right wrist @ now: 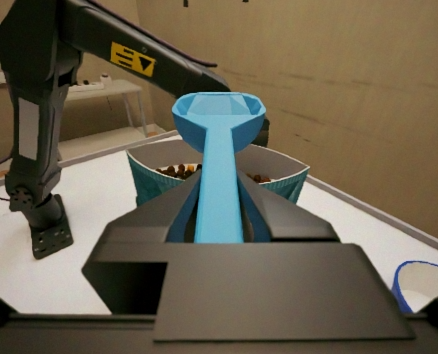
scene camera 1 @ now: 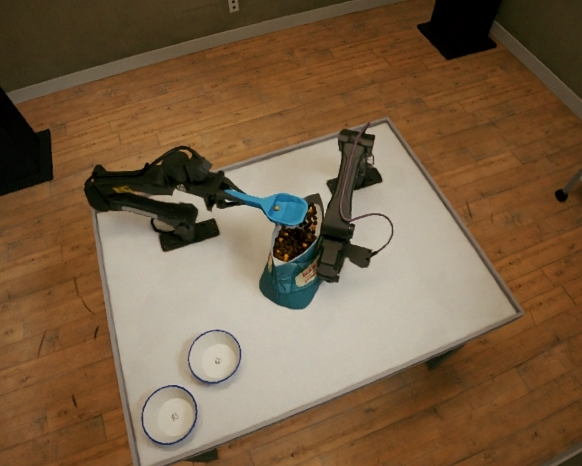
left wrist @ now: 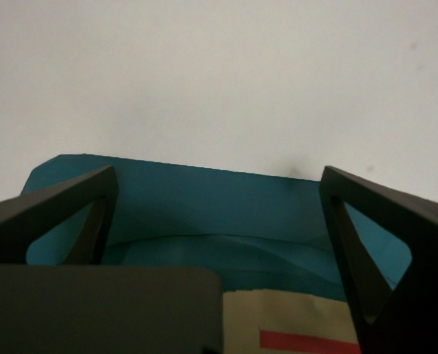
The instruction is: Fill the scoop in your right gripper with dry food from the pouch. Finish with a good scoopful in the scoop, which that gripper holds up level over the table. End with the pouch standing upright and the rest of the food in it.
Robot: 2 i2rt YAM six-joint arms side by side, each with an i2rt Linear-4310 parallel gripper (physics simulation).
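The teal pouch (scene camera 1: 292,286) (left wrist: 215,205) (right wrist: 295,187) stands on the table with its top open. Dry food (scene camera 1: 295,240) (right wrist: 180,172) shows inside it. My right gripper (scene camera 1: 230,196) (right wrist: 218,177) is shut on the handle of the blue scoop (scene camera 1: 287,209) (right wrist: 220,125). The scoop's bowl is about level, above the pouch's mouth at its back left side in scene camera 1, with one orange piece of food in it. My left gripper (left wrist: 218,177) is open, at the pouch's right side in scene camera 1; the pouch's wall shows beyond its fingers, which the arm hides in scene camera 1.
Two white bowls with blue rims stand at the front left of the table (scene camera 1: 350,345) in scene camera 1, one bowl (scene camera 1: 215,356) farther back and one bowl (scene camera 1: 170,415) nearer the corner. The left arm (scene camera 1: 345,185) (right wrist: 40,100) reaches along the pouch's right side.
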